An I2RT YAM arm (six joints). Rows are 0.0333 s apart.
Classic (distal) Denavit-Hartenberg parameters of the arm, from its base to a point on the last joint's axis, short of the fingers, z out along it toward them. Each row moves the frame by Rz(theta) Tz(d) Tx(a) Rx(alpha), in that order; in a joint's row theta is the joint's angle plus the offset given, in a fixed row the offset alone. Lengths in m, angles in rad.
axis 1: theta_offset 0  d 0.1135  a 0.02  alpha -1.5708
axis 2: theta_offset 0  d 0  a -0.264  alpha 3.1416
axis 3: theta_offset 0.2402  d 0  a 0.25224  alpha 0
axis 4: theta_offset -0.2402  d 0  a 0.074  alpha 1.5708
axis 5: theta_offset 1.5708  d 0  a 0  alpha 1.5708
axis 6: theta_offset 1.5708  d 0.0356  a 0  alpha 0
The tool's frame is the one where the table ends.
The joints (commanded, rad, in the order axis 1, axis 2, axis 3, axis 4, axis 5, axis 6), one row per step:
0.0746, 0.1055, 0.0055, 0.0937, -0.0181, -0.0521
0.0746, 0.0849, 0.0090, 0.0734, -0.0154, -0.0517
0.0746, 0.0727, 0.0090, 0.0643, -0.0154, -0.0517
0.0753, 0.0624, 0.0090, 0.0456, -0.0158, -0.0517
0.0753, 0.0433, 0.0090, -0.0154, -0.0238, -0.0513
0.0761, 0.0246, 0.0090, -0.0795, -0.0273, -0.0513
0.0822, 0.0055, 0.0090, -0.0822, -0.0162, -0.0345
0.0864, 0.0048, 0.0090, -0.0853, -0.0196, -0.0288
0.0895, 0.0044, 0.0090, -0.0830, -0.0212, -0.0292
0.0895, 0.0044, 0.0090, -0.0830, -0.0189, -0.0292
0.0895, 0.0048, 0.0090, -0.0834, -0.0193, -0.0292
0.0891, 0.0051, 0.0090, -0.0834, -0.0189, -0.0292
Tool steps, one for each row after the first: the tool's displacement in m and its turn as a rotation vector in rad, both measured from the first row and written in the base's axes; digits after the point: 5 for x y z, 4 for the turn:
-0.00142, -0.00020, 0.00101, 0.0007, -0.0038, -0.0027
-0.00220, -0.00026, 0.00117, 0.0009, -0.0068, -0.0027
-0.00286, -0.00022, 0.00009, 0.0003, 0.0015, -0.0016
-0.00422, -0.00003, -0.00480, -0.0023, 0.0434, 0.0064
-0.00577, 0.00006, -0.01009, -0.0054, 0.0887, 0.0107
-0.00682, 0.00026, -0.00866, 0.0118, 0.0738, 0.0050
-0.00694, 0.00084, -0.00893, 0.0172, 0.0769, 0.0123
-0.00698, 0.00123, -0.00865, 0.0170, 0.0742, 0.0170
-0.00697, 0.00115, -0.00865, 0.0169, 0.0742, 0.0147
-0.00696, 0.00117, -0.00873, 0.0168, 0.0750, 0.0151
-0.00693, 0.00111, -0.00875, 0.0168, 0.0752, 0.0143

